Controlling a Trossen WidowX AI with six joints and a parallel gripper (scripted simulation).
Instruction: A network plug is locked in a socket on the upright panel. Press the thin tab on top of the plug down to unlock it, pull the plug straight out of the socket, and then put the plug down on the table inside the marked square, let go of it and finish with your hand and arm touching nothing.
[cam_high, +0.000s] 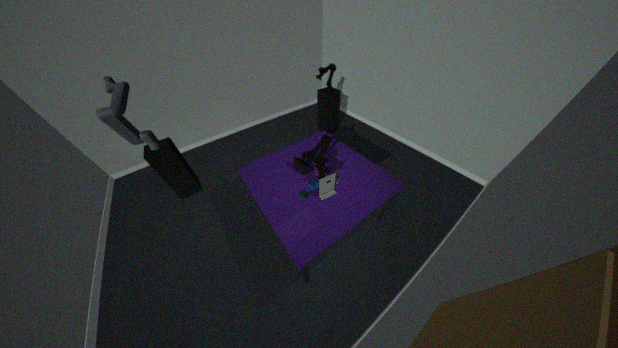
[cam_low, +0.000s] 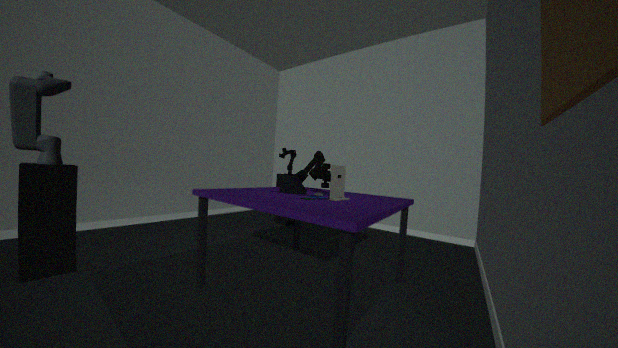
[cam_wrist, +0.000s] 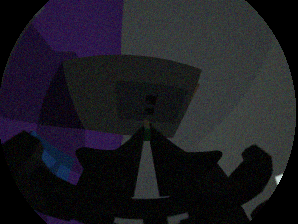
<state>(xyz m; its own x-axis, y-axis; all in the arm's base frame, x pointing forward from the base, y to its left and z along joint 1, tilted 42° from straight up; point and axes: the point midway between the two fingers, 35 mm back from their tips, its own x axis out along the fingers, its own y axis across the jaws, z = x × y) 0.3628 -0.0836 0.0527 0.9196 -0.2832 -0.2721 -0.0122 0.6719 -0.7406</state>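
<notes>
The blue marked square is 160 mm below my gripper tip, 100 mm behind it and 40 mm to the right of it. The rest, counted from my gripper tip: pale upright panel: 60 mm below, 60 mm ahead; then network plug: right at my gripper tip.
</notes>
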